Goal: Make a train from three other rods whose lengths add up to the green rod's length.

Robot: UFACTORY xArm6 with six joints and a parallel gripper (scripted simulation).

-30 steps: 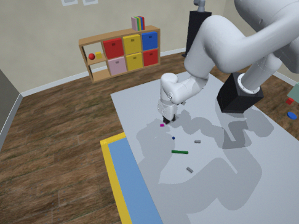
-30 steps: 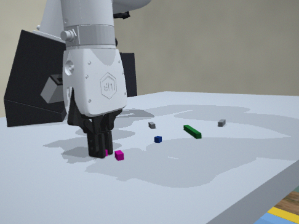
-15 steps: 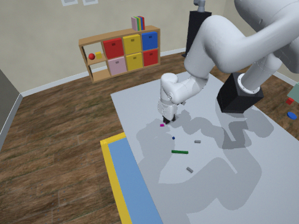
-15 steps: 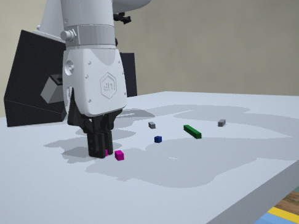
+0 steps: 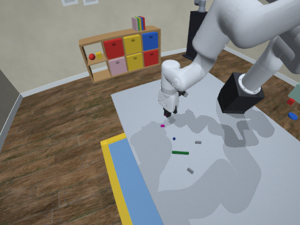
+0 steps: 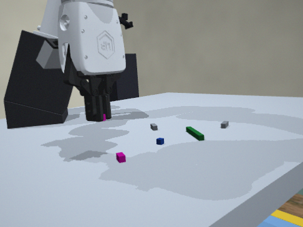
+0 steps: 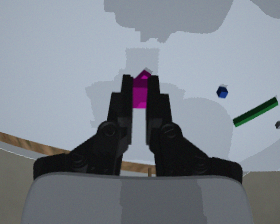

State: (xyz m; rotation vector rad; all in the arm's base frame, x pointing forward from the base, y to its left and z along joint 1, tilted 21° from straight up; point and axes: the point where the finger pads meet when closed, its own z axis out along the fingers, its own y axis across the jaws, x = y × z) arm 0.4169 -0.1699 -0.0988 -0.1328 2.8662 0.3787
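Right now my hand is 110 mm to the right of the blue rod, 80 mm above it and 30 mm short of it. Also, from my hand: green rod (190 mm to the left, 80 mm below, 60 mm ahead).
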